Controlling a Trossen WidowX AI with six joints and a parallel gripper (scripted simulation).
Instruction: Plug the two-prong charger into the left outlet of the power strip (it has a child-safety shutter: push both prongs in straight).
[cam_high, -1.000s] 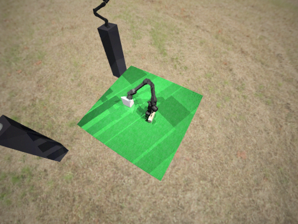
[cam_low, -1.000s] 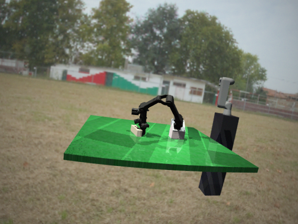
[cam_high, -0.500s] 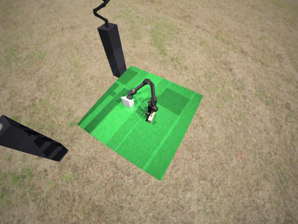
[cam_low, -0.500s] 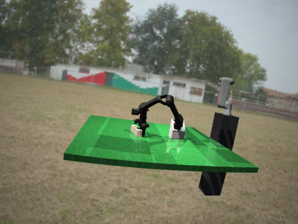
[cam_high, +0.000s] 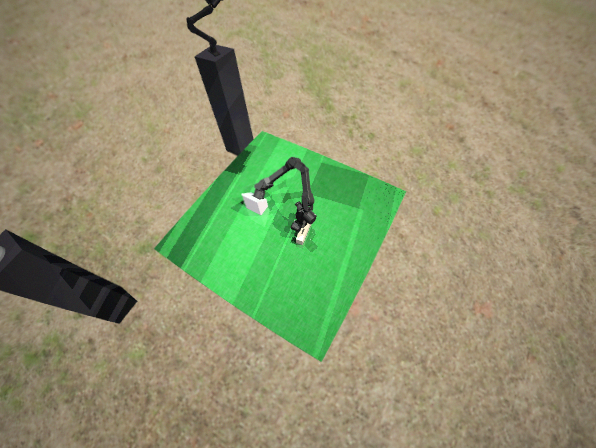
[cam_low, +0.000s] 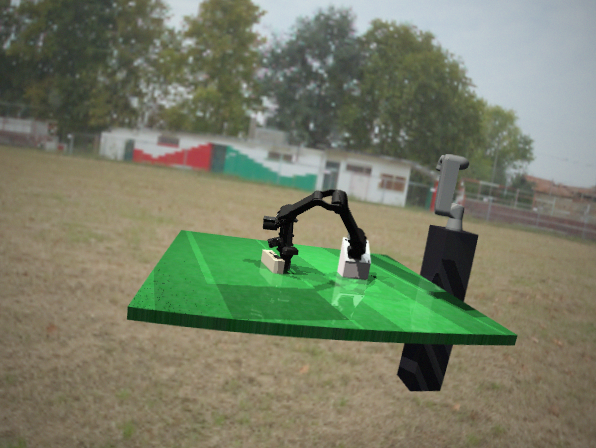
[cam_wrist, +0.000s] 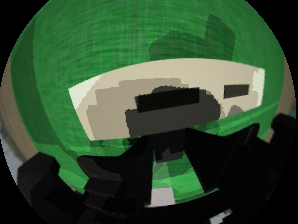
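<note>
My gripper tip is now 20 mm short of the black two-prong charger and 10 mm below it.
</note>
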